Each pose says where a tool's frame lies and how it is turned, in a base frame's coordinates. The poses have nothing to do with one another.
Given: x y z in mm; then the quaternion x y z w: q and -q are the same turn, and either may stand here.
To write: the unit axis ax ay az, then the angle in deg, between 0 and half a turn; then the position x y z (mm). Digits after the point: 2 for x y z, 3 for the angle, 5 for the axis.
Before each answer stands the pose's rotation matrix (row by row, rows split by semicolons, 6 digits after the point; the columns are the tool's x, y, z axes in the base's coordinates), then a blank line. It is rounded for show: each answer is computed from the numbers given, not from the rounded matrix.
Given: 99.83 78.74 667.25 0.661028 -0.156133 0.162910 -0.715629
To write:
0.898166 0.026750 0.438843; -0.439583 0.073005 0.895230; -0.008090 -0.996973 0.077329

-0.94638 0.22353 -0.23323 88.610 99.83 78.74 667.25
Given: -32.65 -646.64 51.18 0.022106 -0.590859 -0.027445 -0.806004
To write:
0.300264 -0.070365 0.951257; 0.018119 0.997516 0.068067; -0.953684 -0.003203 0.300793

-0.03735 0.99823 0.04637 72.585 -32.65 -646.64 51.18
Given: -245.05 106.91 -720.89 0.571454 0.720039 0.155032 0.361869
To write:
-0.084982 0.710736 0.698307; 0.935141 0.298811 -0.190325; -0.343932 0.636841 -0.690032

0.61300 0.77238 0.16630 137.570 -245.05 106.91 -720.89
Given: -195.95 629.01 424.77 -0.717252 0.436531 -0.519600 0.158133
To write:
0.078913 -0.461874 0.883428; -0.790537 -0.568869 -0.226801; 0.607308 -0.680485 -0.410020

-0.72639 0.44209 -0.52622 161.803 -195.95 629.01 424.77
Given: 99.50 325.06 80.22 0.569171 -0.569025 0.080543 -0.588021
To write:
0.339447 -0.553023 0.760882; -0.742466 0.339115 0.577706; -0.577511 -0.761030 -0.295489

-0.70368 0.70350 -0.09958 107.967 99.50 325.06 80.22
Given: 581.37 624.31 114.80 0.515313 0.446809 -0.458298 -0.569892
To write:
0.180649 -0.061868 -0.981600; 0.982854 0.048831 0.177802; 0.036932 -0.996889 0.069628

-0.62712 -0.54375 0.55773 110.515 581.37 624.31 114.80
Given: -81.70 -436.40 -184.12 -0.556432 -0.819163 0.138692 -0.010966
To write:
-0.380527 0.914659 -0.136379; 0.908575 0.342296 -0.239426; -0.172311 -0.215019 -0.961289

0.55647 0.81921 -0.13870 178.743 -81.70 -436.40 -184.12
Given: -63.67 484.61 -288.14 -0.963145 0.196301 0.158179 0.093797
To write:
0.872891 -0.407806 -0.267874; -0.348459 -0.905336 0.242781; -0.341523 -0.118579 -0.932363

-0.96741 0.19717 0.15888 169.236 -63.67 484.61 -288.14
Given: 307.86 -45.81 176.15 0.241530 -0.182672 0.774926 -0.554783
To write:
-0.267758 0.771590 0.577022; -0.948073 -0.317694 -0.015121; 0.171649 -0.551108 0.816588

-0.29030 0.21956 -0.93141 112.608 307.86 -45.81 176.15
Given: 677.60 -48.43 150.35 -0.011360 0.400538 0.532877 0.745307
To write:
0.111223 -0.803414 0.584940; 0.785214 0.431826 0.443808; -0.609154 0.409942 0.678881

-0.01704 0.60076 0.79925 83.629 677.60 -48.43 150.35
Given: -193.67 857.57 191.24 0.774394 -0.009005 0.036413 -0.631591
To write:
0.997186 0.032049 0.067771; -0.059943 -0.202024 0.977545; 0.045021 -0.978856 -0.199534

-0.99883 0.01161 -0.04697 101.665 -193.67 857.57 191.24
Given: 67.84 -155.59 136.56 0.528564 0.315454 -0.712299 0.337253
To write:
-0.213761 0.813925 -0.540215; -0.146975 -0.573499 -0.805914; -0.965766 -0.092875 0.242218

0.56146 0.33509 -0.75663 140.581 67.84 -155.59 136.56
